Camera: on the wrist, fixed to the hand. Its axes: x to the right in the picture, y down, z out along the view.
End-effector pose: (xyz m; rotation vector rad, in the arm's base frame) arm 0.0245 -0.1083 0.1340 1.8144 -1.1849 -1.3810
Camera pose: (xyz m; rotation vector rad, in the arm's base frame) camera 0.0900 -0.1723 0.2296 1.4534 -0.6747 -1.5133
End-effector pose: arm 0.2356 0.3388 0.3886 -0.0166 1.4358 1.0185
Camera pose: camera 0.1042 0.3479 0.4019 -0.4470 1.1348 1.3606
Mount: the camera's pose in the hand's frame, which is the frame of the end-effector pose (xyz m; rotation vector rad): 0.0191 0.0887 -0.0964 -0.5474 0.0227 -0.0306
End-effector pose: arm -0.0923 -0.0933 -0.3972 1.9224 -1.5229 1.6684
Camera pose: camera -0.2236 -0.0788 -0.3881 1.6124 -1.7033 1.0952
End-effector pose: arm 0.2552 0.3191 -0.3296 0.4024 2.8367 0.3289
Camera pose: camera 0.2316 0.3900 -0.2203 0.2367 2.6173 1.0680
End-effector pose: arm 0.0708 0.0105 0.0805 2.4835 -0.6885 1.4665
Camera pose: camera -0.0387 -0.0369 0.1379 2.0426 -0.8993 1.1030
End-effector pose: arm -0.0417 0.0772 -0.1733 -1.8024 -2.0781 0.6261
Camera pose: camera 0.0795 0.1170 -0.1380 2.0090 2.4010 -0.0153
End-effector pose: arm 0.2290 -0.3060 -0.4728 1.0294 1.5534 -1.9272
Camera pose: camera 0.3086 -0.2345 -0.5507 0.7881 1.9615 -1.3789
